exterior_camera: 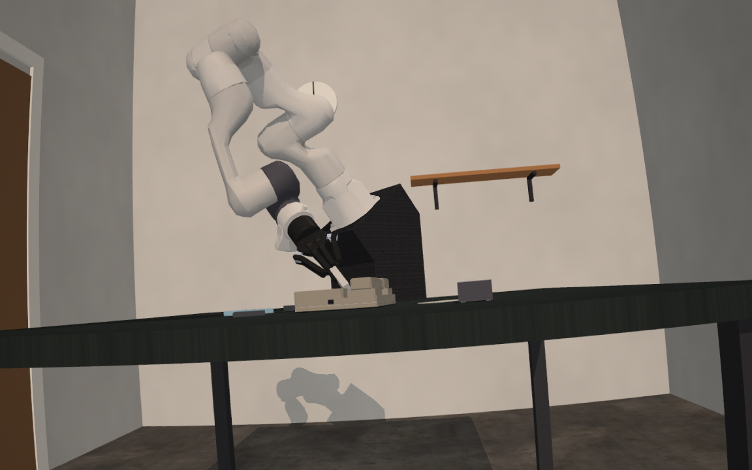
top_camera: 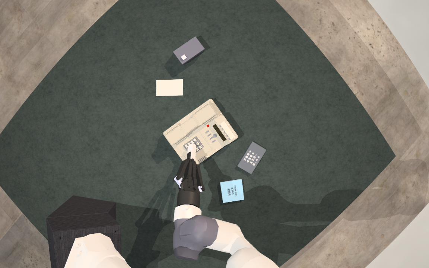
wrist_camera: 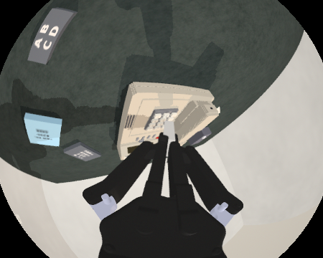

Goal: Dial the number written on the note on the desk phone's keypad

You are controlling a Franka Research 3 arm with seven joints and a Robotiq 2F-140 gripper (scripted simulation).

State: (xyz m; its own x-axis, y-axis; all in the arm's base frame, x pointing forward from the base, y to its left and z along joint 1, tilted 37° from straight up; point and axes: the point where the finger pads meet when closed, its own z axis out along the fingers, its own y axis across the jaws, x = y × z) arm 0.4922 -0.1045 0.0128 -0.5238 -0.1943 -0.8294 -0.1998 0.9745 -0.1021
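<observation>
The handset is 80 mm ahead of my hand, 60 mm to the left of it and 20 mm below it. From my hand the other things lie so: light blue note: 220 mm to the right, 60 mm below, 40 mm behind; blank cream card: 200 mm to the left, 140 mm ahead, 70 mm below; dark grey keypad card: 200 mm to the right, 100 mm ahead, 60 mm below.
</observation>
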